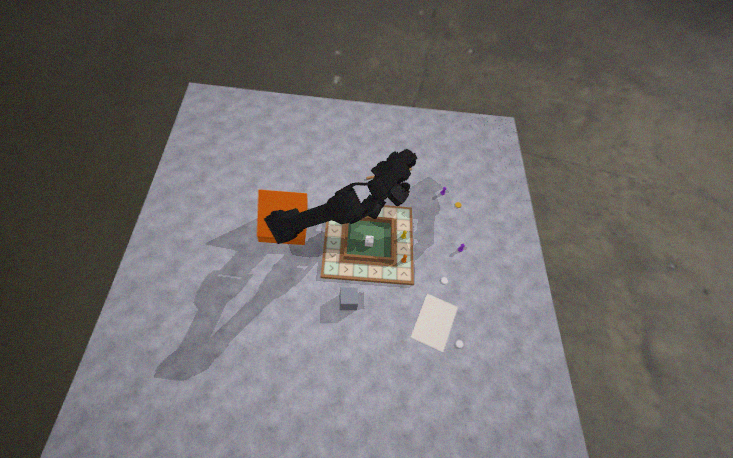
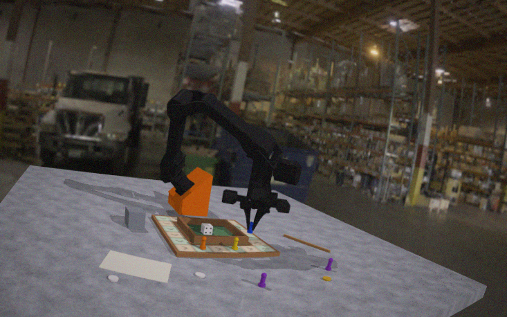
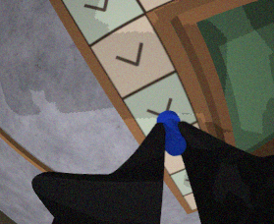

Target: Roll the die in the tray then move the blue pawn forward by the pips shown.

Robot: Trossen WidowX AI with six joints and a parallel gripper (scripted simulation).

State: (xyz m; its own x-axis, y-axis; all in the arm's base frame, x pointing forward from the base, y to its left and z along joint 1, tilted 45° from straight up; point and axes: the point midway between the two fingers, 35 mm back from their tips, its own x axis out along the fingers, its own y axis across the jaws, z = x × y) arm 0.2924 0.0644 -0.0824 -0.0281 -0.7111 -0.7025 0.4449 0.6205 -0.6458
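My gripper tip is now 20 mm past the green tray, 110 mm to the left of it and 30 mm above it. The rest, counted from my gripper tip: yellow pawn (90 mm ahead, 90 mm to the right, 10 mm below); then white die (20 mm behind, 120 mm to the right, 10 mm below); then blue pawn (10 mm above).
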